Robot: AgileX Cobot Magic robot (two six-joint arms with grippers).
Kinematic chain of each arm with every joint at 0, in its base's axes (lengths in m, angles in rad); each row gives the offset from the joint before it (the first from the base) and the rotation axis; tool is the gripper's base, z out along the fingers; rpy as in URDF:
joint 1: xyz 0 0 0.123 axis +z
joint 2: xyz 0 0 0 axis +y
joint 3: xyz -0.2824 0 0.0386 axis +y
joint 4: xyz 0.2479 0 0.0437 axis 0.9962 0 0.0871
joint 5: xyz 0 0 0 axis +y
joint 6: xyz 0.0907 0 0.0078 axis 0.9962 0 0.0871
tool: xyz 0 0 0 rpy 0 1.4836 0
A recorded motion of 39 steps. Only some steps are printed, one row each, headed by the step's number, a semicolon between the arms.
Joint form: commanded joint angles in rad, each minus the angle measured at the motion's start. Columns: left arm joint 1, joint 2, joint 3, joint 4, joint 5, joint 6; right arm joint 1, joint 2, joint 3, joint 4, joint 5, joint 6.
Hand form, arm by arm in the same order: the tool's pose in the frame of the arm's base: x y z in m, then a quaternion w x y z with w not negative. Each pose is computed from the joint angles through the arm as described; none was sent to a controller.
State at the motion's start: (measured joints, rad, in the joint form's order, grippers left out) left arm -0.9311 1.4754 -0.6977 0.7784 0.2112 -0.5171; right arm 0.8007 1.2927 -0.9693 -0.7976 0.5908 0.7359
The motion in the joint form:
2: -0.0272 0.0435 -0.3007 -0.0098 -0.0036 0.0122; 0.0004 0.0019 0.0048 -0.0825 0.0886 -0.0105
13: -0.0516 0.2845 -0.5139 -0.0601 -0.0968 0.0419; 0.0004 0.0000 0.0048 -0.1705 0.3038 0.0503
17: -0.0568 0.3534 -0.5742 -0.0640 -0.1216 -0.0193; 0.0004 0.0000 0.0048 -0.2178 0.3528 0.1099
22: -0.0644 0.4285 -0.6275 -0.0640 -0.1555 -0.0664; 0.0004 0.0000 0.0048 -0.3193 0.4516 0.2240
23: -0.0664 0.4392 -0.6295 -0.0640 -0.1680 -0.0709; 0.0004 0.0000 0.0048 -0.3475 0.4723 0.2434
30: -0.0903 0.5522 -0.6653 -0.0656 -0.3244 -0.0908; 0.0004 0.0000 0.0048 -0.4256 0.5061 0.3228
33: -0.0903 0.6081 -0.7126 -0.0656 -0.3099 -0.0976; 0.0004 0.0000 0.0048 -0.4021 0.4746 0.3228
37: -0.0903 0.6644 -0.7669 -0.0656 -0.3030 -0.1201; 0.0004 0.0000 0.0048 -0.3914 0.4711 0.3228
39: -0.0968 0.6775 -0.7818 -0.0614 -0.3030 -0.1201; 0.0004 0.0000 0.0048 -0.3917 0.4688 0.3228
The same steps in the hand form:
2: 0.2038 -0.2672 0.2719 0.46534 0.47201 0.74153 -0.10390; 0.2187 0.1622 0.3138 0.45665 -0.26114 0.84831 -0.06037
13: 0.2292 -0.3313 0.2539 0.46784 0.48498 0.72408 -0.14705; 0.2188 0.1416 0.3139 0.43148 -0.21244 0.86269 -0.15639
17: 0.2362 -0.3484 0.2457 0.46371 0.46561 0.73400 -0.17156; 0.2196 0.1365 0.3161 0.43751 -0.18526 0.86198 -0.17679
22: 0.2415 -0.3661 0.2319 0.45655 0.45569 0.73925 -0.19342; 0.2210 0.1264 0.3222 0.45603 -0.13165 0.85247 -0.21910
23: 0.2411 -0.3686 0.2285 0.45478 0.45652 0.73857 -0.19821; 0.2214 0.1243 0.3241 0.46222 -0.12319 0.84739 -0.23045
30: 0.2352 -0.3969 0.1980 0.44603 0.47261 0.71555 -0.25628; 0.2231 0.1207 0.3299 0.48802 -0.09478 0.83226 -0.24536
33: 0.2418 -0.4059 0.1852 0.43952 0.47088 0.72276 -0.25041; 0.2232 0.1236 0.3280 0.48640 -0.09902 0.83788 -0.22709
37: 0.2483 -0.4159 0.1741 0.43483 0.46277 0.73019 -0.25218; 0.2230 0.1240 0.3273 0.48391 -0.09796 0.84056 -0.22294
39: 0.2472 -0.4202 0.1722 0.43508 0.46654 0.72732 -0.25309; 0.2231 0.1242 0.3273 0.48437 -0.09863 0.84043 -0.22212

